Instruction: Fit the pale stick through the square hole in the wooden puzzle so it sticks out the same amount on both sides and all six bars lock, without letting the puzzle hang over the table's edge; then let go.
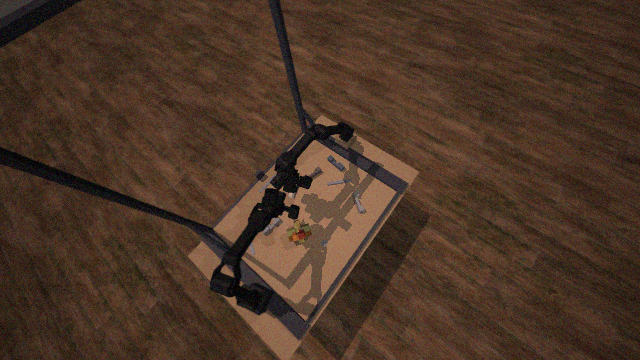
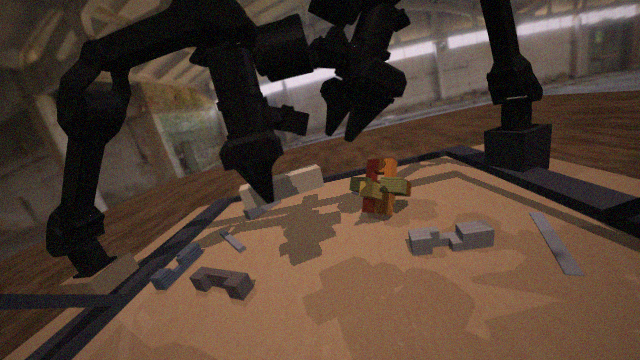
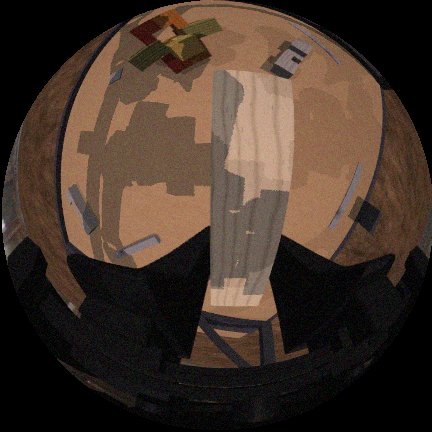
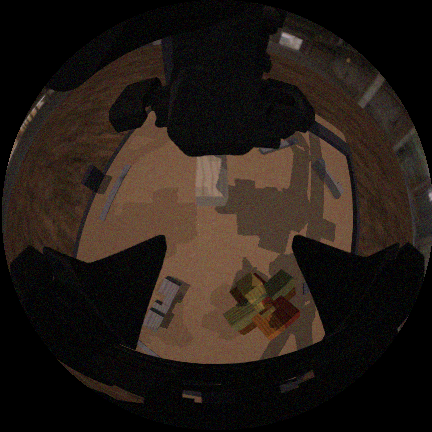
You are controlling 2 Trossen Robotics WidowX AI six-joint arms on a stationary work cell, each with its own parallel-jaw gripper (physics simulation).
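Frame: origin at the left arm's base, x ahead, y left, z up, level; metres.
Seen in the pictures: left gripper, fingertip midpoint: (image 1: 297, 184) (image 2: 270, 198) (image 3: 238, 233); right gripper, fingertip midpoint: (image 1: 288, 203) (image 2: 336, 138) (image 4: 231, 242); left arm's base at its link origin: (image 1: 345, 136) (image 2: 96, 267); right arm's base at its link origin: (image 1: 254, 299) (image 2: 516, 127).
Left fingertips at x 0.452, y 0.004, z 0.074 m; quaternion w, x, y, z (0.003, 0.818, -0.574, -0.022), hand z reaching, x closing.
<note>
Offsets run from my left fingertips to a thing's top centre. Level surfaces: height alone.
The wooden puzzle (image 1: 298, 232) (image 2: 380, 186) (image 3: 173, 44) (image 4: 261, 306), a cross of red, orange and green bars, stands on the table @[dz -0.139 m] (image 1: 273, 263) (image 2: 351, 329), well inside its edges. My left gripper (image 2: 254, 186) (image 3: 238, 233) (image 1: 289, 186) is shut on the pale stick @[dy +0.008, dx +0.022, dz +0.030 m] (image 2: 301, 178) (image 3: 257, 141) (image 4: 209, 181) near one end and holds it level just above the table, left of the puzzle and pointing towards it. My right gripper (image 2: 343, 131) (image 4: 231, 242) is open and empty. It hangs above the table just left of the puzzle, close to the left gripper.
Grey spare pieces lie around: a notched block @[dy -0.007, dx +0.257, dz -0.109 m] (image 2: 450, 234) (image 4: 165, 301), a dark notched block @[dy -0.024, dx -0.133, dz -0.109 m] (image 2: 221, 281), a blue-grey one @[dy +0.046, dx -0.282, dz -0.109 m] (image 2: 174, 267), a small flat strip @[dy +0.138, dx -0.196, dz -0.130 m] (image 2: 233, 240) and a long strip @[dy -0.042, dx +0.399, dz -0.138 m] (image 2: 547, 232). A dark rail (image 2: 506, 170) frames the table. The right arm's base (image 2: 518, 147) stands at the far right.
</note>
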